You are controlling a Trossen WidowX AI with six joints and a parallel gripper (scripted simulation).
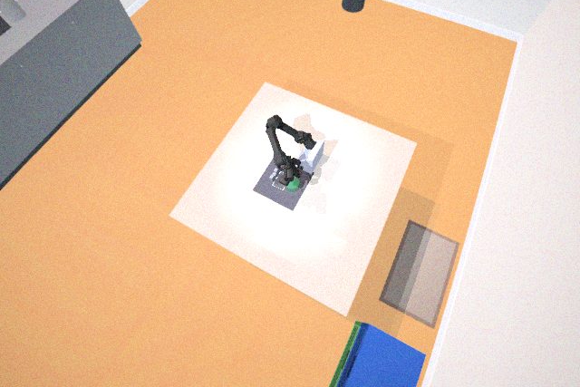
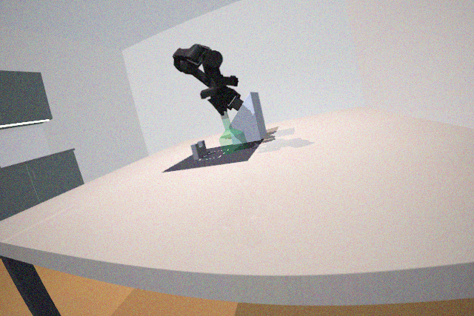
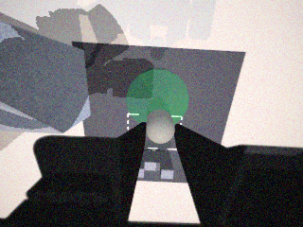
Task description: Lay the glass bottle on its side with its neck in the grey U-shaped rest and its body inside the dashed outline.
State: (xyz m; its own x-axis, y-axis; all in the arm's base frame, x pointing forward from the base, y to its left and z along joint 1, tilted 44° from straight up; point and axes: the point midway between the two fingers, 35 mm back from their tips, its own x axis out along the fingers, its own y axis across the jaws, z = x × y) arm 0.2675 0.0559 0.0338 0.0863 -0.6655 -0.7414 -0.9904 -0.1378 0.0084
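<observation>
Now: gripper tip 50 mm above the green glass bottle. From my gripper tip the other things lie so: dark grey mat 10 mm ahead, 60 mm to the right, 140 mm below.
</observation>
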